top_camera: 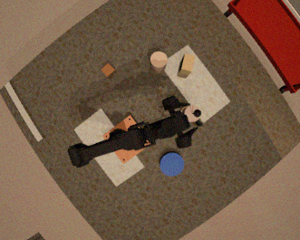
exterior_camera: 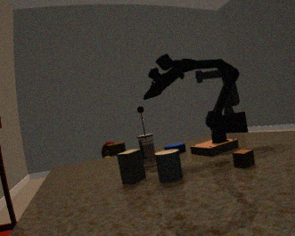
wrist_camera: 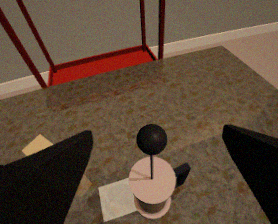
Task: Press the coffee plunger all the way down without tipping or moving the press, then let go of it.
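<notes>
Right now my gripper tip is 180 mm above the coffee press, 30 mm short of it and 20 mm to the left of it. From my gripper tip the other things lie so: small brown cube 390 mm to the left, 290 mm below, 200 mm behind.
</notes>
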